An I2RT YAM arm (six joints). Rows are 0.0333 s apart.
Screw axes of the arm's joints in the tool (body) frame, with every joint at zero. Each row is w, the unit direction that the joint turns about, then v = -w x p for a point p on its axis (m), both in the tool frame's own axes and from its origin. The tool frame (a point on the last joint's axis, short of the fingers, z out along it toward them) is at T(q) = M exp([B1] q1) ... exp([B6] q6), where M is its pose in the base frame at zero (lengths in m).
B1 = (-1, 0, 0, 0, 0.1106, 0)
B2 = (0, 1, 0, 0.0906, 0, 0.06)
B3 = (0, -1, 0, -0.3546, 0, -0.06)
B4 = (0, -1, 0, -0.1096, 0, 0)
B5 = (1, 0, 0, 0, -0.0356, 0)
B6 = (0, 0, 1, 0, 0, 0)
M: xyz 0.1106 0 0.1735 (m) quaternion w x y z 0.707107 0 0.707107 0
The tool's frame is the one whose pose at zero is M.
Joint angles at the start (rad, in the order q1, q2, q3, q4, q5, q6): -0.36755 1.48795 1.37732 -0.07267 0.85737 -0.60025
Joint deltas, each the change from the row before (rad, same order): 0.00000 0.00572 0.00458 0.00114 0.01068 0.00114; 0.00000 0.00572 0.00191 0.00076 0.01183 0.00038; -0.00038 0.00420 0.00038 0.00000 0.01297 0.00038; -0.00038 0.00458 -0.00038 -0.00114 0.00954 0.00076; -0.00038 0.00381 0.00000 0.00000 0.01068 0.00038; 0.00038 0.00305 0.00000 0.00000 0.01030 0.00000; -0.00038 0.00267 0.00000 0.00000 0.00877 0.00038; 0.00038 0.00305 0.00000 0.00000 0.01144 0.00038; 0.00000 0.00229 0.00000 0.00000 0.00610 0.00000
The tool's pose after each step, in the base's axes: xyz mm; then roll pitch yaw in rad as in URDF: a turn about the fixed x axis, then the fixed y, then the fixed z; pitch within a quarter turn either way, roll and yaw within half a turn. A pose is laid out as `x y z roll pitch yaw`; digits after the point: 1 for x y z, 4 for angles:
312.4 -149.4 391.3 -1.7450 0.8236 -2.9431
313.5 -150.1 390.3 -1.7448 0.8202 -2.9546
314.1 -150.8 389.1 -1.7447 0.8160 -2.9677
314.8 -151.4 387.4 -1.7471 0.8106 -2.9793
315.4 -152.1 386.2 -1.7473 0.8066 -2.9903
315.9 -152.3 385.3 -1.7469 0.8030 -2.9998
316.2 -152.8 384.4 -1.7466 0.8001 -3.0085
316.6 -153.1 383.5 -1.7458 0.7967 -3.0188
317.0 -153.4 382.8 -1.7457 0.7941 -3.0247

